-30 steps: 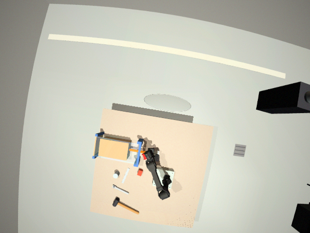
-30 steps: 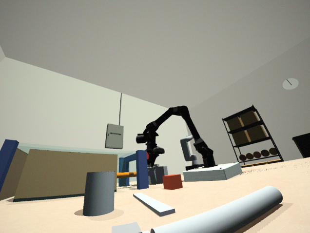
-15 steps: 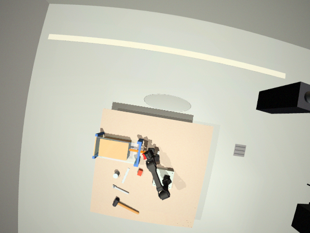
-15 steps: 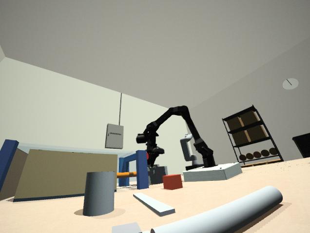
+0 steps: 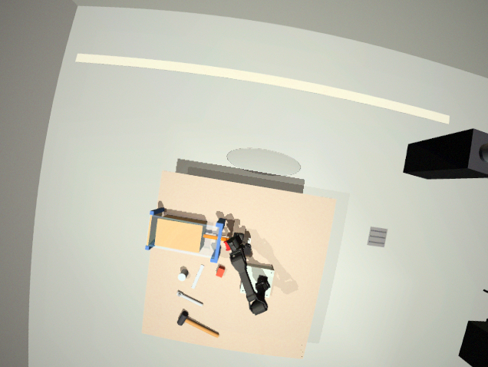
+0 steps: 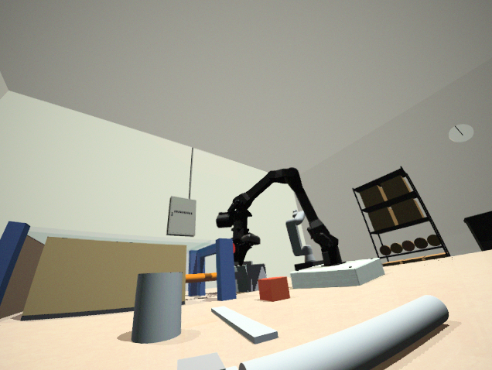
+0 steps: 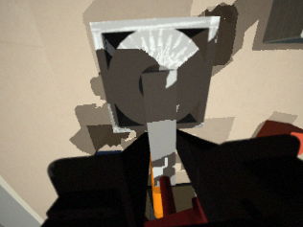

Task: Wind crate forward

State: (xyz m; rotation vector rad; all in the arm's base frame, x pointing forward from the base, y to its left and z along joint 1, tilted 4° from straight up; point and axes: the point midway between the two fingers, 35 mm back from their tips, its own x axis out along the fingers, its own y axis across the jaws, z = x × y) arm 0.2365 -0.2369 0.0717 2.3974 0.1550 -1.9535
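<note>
My gripper tip is now 2 cm below the winch crank handle and 1 cm short of it. The rest, counted from my gripper tip: winch: 6 cm below, 6 cm behind, 1 cm to the right; then blue frame: 11 cm ahead, 2 cm above; then red knob: 5 cm ahead, 5 cm above, 1 cm to the left.
</note>
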